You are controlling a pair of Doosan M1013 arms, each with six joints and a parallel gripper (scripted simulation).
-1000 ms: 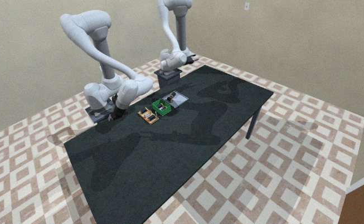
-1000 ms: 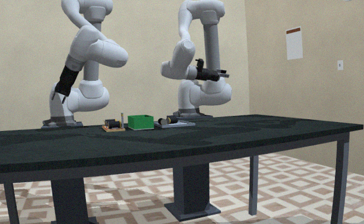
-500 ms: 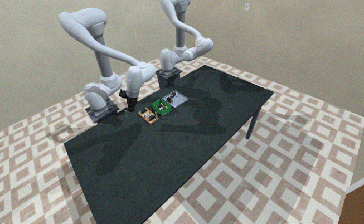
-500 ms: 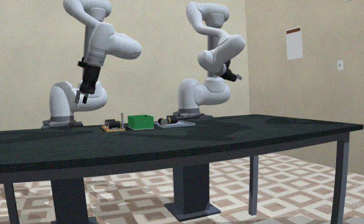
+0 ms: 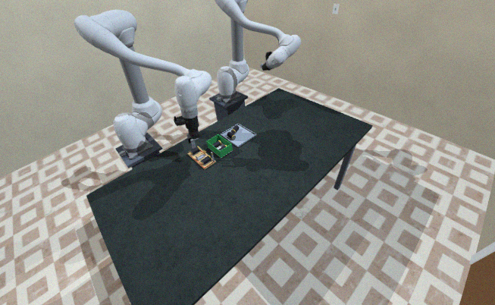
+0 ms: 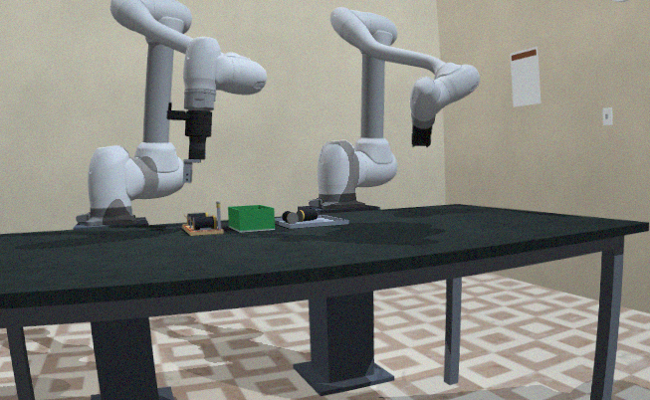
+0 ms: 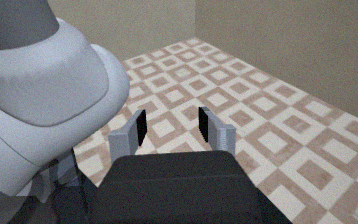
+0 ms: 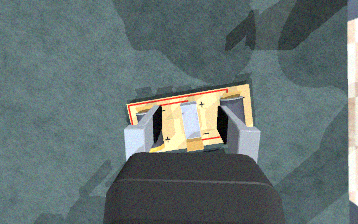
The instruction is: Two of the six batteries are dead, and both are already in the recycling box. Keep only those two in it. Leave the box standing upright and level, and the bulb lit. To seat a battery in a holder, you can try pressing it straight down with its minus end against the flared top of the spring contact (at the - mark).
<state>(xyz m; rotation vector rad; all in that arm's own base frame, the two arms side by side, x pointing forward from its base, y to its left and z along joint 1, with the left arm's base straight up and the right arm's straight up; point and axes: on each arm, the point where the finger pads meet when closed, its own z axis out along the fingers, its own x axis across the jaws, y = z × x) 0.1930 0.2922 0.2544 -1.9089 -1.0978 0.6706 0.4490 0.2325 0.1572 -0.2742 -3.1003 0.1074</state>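
My right gripper is now 36 cm to the right of the grey tray, 15 cm above it and 2 cm short of it. The rest, counted from my right hand: green recycling box: 17 cm to the left, 14 cm below, 3 cm ahead.
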